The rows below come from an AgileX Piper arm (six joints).
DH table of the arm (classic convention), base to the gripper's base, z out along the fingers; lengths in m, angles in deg. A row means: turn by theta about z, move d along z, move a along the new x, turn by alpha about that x. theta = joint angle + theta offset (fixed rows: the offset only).
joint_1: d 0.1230; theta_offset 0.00; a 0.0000; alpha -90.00
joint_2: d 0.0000; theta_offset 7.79; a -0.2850; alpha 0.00
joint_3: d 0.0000; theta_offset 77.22; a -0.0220; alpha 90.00
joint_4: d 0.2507; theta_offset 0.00; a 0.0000; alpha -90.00
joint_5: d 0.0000; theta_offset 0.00; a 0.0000; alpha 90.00
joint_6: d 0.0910; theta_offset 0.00; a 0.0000; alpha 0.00
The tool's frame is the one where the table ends.
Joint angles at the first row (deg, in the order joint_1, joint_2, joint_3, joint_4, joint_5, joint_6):
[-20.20 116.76 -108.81 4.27 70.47 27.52]
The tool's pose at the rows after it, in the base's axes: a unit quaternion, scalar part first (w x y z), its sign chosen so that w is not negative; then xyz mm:
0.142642 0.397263 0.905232 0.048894 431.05 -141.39 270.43
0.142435 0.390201 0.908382 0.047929 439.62 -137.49 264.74
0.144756 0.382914 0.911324 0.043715 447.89 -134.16 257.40
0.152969 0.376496 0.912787 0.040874 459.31 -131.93 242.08
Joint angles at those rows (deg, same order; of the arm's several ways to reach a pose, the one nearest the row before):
[-19.00 120.30 -112.58 4.46 70.47 27.52]
[-18.15 122.11 -114.38 4.22 70.47 27.52]
[-17.33 123.84 -115.70 3.59 69.82 27.52]
[-16.57 126.25 -116.38 3.08 67.15 27.52]

